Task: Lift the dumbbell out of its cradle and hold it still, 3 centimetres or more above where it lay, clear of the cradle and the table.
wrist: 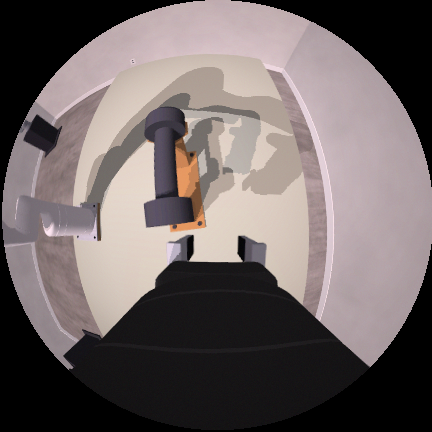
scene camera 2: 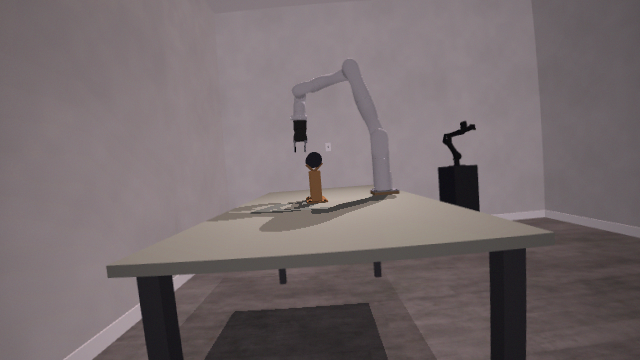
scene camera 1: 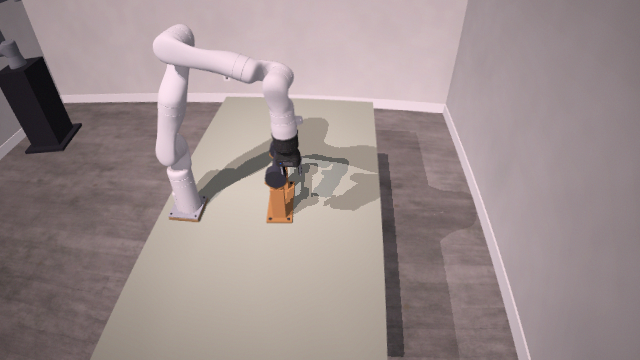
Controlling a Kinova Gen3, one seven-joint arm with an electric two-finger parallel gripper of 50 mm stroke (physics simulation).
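Places are measured from the arm's base along level axes (x down, y back, z left), in centimetres.
Pixels of known places: gripper, fingertip midpoint: (wrist: pixel 215 244) (scene camera 2: pixel 300 152) (scene camera 1: pixel 292 172); arm's base at its link origin: (wrist: pixel 86 221) (scene camera 2: pixel 382 189) (scene camera 1: pixel 190 205).
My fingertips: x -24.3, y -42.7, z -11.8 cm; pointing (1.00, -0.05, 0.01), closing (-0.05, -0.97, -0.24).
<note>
Ahead of a thing's pixels: the offset from my fingertips to its top centre. Level surfaces: height alone.
The dark dumbbell @(dx +1.9, dy +5.1, dz +13.4 cm) (scene camera 1: pixel 275 177) (scene camera 2: pixel 314 160) (wrist: pixel 165 165) lies level on top of the orange cradle @(dx +7.4, dy +5.1, dz +13.4 cm) (scene camera 1: pixel 281 202) (scene camera 2: pixel 315 186) (wrist: pixel 189 175), which stands upright on the table. My gripper (scene camera 1: pixel 292 171) (scene camera 2: pixel 300 148) (wrist: pixel 215 244) is open and empty, its fingers pointing down. In scene camera 2 the fingertips are a little above the dumbbell and to its left, apart from it. In the wrist view the dumbbell lies ahead of the fingers and to the left, its bar running away from them. In scene camera 1 the gripper hides part of the bar and the cradle.
The table @(dx +26.5 cm) (scene camera 1: pixel 240 300) (scene camera 2: pixel 350 235) (wrist: pixel 125 280) carries the arm's base plate (scene camera 1: pixel 186 216) (scene camera 2: pixel 385 191) (wrist: pixel 95 222), on the left in scene camera 1. A black pedestal (scene camera 1: pixel 35 105) (scene camera 2: pixel 458 187) (wrist: pixel 43 134) stands off the table. A wall rises beyond the table's right edge.
</note>
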